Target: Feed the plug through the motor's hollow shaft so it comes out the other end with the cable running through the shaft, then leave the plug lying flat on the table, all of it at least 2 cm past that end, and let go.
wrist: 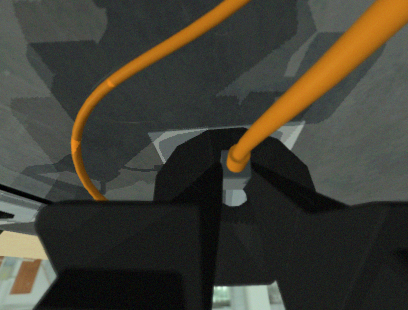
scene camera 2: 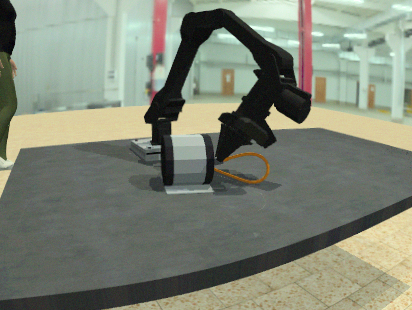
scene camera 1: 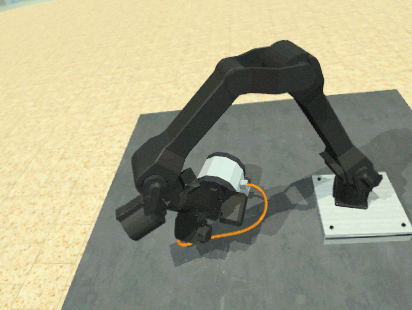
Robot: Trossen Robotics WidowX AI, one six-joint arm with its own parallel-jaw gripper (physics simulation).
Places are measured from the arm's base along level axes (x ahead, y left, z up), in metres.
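Pixels of known places: gripper, fingertip midpoint: (wrist: 234,170) (scene camera 2: 217,160) (scene camera 1: 210,204); arm's base, link origin: (scene camera 1: 350,196).
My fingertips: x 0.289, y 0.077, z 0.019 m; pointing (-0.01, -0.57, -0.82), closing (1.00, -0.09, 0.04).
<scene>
Ahead of a thing's pixels: the offset from my fingertips to its top centre. "*": to the spot under its first point. Level surfaces: height alone.
The motor @(0.053 m up, 0.006 m back, 0.066 m right) (scene camera 1: 221,171) (scene camera 2: 186,157) (wrist: 195,155) is a white drum with black end rings, lying on a pale base. My gripper (scene camera 2: 219,159) (wrist: 234,170) is shut on the small grey plug @(0.008 m up, 0.000 m ahead, 0.005 m right) (wrist: 237,178), in front of the motor's near end face. A pale round spot, apparently the shaft opening, shows just below the plug in the wrist view. Whether the plug's tip is inside cannot be told. The orange cable (scene camera 1: 266,205) (scene camera 2: 269,167) (wrist: 320,75) loops from the motor's side connector @(* 0.011 m up, 0.064 m back, 0.060 m right) (scene camera 1: 244,183) round to the plug. The arm hides the fingertips in scene camera 1.
The arm's pale base plate (scene camera 1: 357,220) (scene camera 2: 145,150) is bolted at the right of the dark grey table @(0.049 m down) (scene camera 1: 300,280) (scene camera 2: 125,235) in scene camera 1. The arm arches above the table. The cable's loop hangs out on the gripper's side of the motor.
</scene>
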